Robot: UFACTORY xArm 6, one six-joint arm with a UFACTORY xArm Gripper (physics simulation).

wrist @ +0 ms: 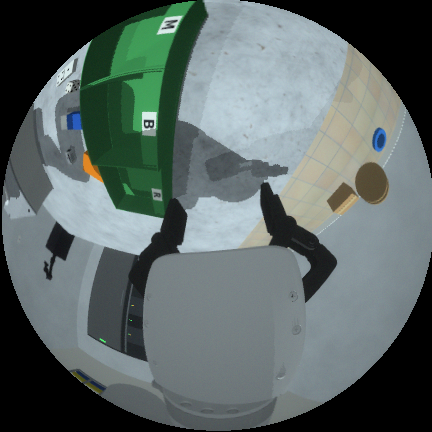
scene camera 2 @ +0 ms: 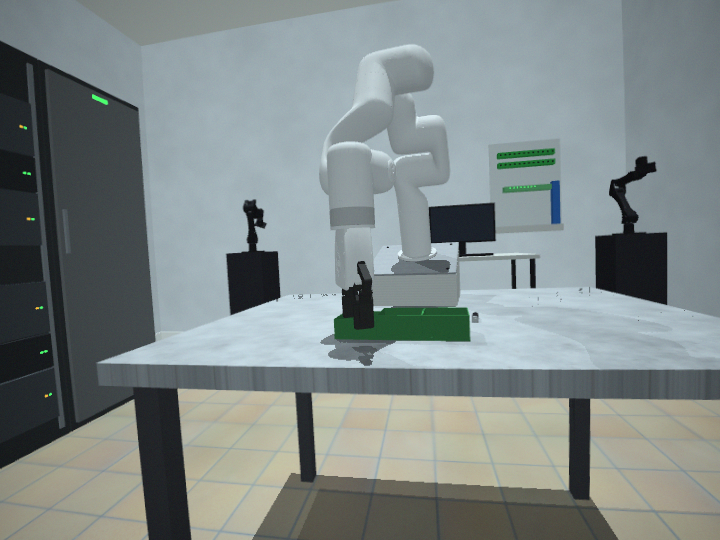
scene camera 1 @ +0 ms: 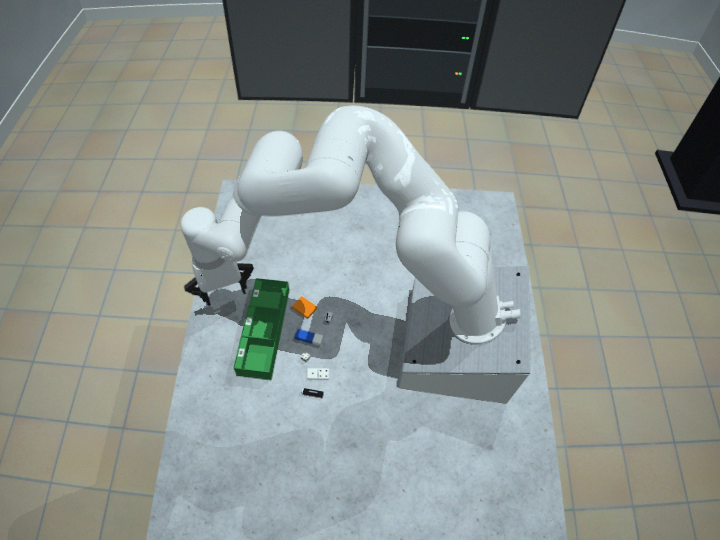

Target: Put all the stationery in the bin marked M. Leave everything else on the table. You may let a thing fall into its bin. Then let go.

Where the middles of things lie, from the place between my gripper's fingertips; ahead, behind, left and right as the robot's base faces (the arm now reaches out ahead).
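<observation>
Looking at the green three-part bin [scene camera 2: 452,323], I find it 10 cm behind my hand and 7 cm to the left of it, and the bin is also 2 cm below my hand.
</observation>
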